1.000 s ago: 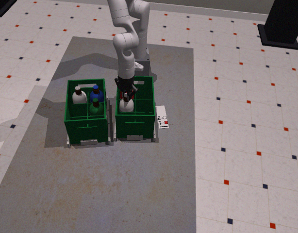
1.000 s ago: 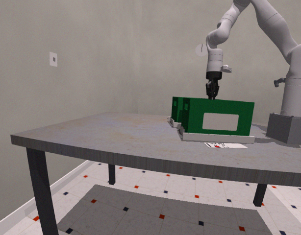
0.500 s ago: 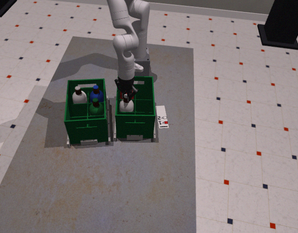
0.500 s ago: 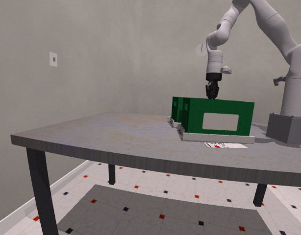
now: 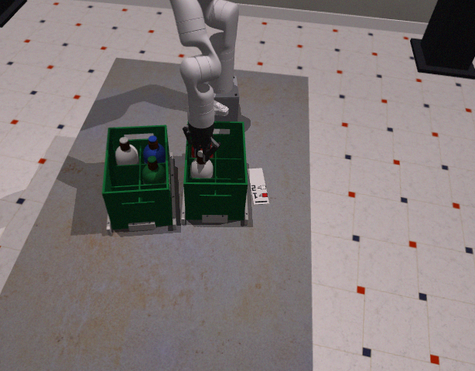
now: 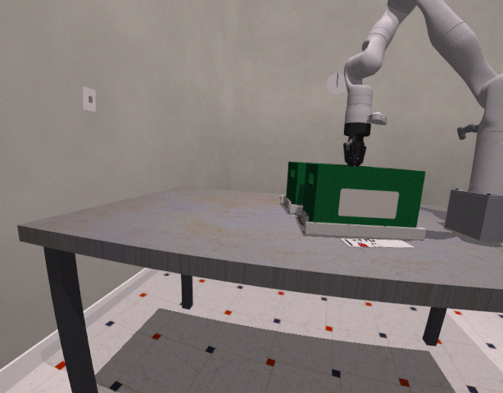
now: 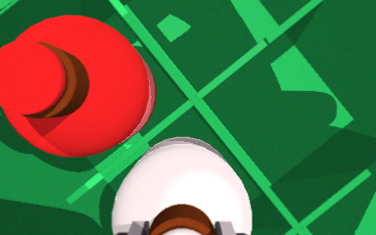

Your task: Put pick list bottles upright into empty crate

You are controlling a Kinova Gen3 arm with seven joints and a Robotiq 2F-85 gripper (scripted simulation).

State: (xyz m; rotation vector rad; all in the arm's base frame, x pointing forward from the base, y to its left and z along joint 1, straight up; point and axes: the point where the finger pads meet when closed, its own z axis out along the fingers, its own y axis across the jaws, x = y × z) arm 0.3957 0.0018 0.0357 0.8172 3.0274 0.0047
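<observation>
The red-label bottle is 9 cm behind my hand, 7 cm below it and 1 cm to the right of it. Also, from my hand: green bottle (14 cm to the right, 7 cm below, 5 cm ahead); then blue bottle (16 cm to the right, 7 cm below, 4 cm behind); then pick list (18 cm to the left, 16 cm below, 4 cm behind).
</observation>
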